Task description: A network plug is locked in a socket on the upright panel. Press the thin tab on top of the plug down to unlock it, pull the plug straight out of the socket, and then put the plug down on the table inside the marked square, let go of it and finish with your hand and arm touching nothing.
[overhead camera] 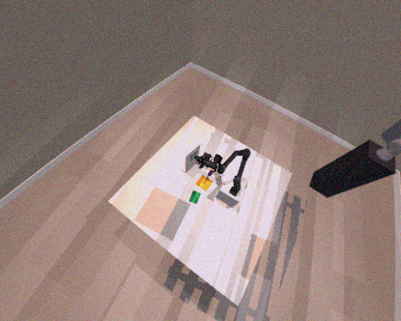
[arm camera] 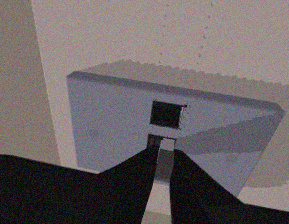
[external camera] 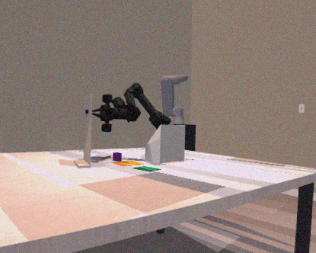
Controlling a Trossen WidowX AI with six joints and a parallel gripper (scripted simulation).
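The orange square lies 18 cm behind my gripper tip, 5 cm to the left of it and 25 cm below it. The rest, counted from my gripper tip: grey patch (11 cm behind, 16 cm to the right, 24 cm below); then network plug (right at my gripper tip); then green patch (19 cm behind, 21 cm to the left, 25 cm below).
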